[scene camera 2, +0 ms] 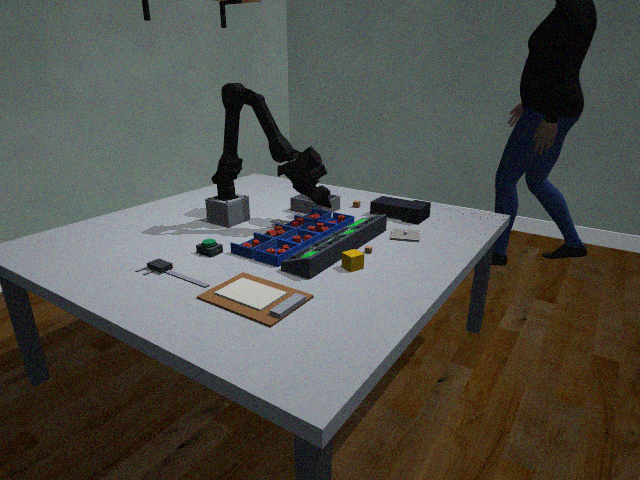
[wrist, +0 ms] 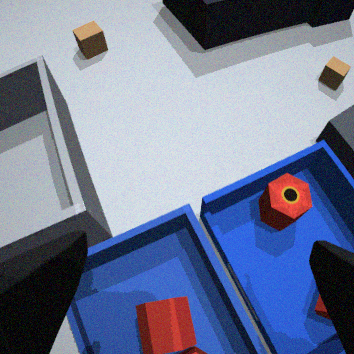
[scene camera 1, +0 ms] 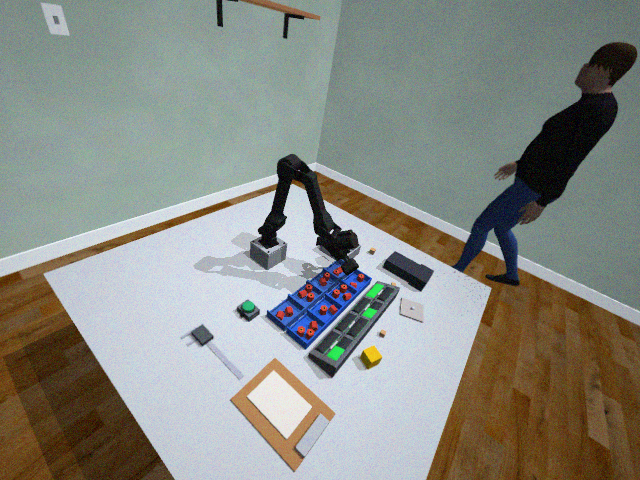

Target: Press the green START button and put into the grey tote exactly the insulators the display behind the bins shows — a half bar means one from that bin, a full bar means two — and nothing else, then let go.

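Observation:
My gripper (scene camera 1: 350,265) (scene camera 2: 322,199) (wrist: 201,248) is open and empty, above the far ends of the blue bins (scene camera 1: 306,343) (scene camera 2: 266,256), beside the grey tote (scene camera 1: 330,253) (scene camera 2: 303,203) (wrist: 77,150). The tote's visible floor is bare in the wrist view; the rest is hidden. One red insulator (wrist: 286,202) stands upright in the display-side end bin, and another (wrist: 322,306) is partly hidden by a finger. A red insulator (wrist: 167,325) lies in the neighbouring bin, with part of another below. The display (scene camera 1: 319,362) (scene camera 2: 336,254) shows three bright green areas. The green START button (scene camera 1: 248,306) (scene camera 2: 208,242) stands left of the bins.
A black box (scene camera 1: 408,270) (scene camera 2: 400,208) (wrist: 250,22) stands beyond the display. A yellow cube (scene camera 1: 371,356) (scene camera 2: 353,260), small wooden cubes (scene camera 1: 372,250) (wrist: 90,40) and a pale plate (scene camera 1: 412,310) lie around. A clipboard (scene camera 1: 279,403) and a caliper (scene camera 1: 202,334) lie nearer.

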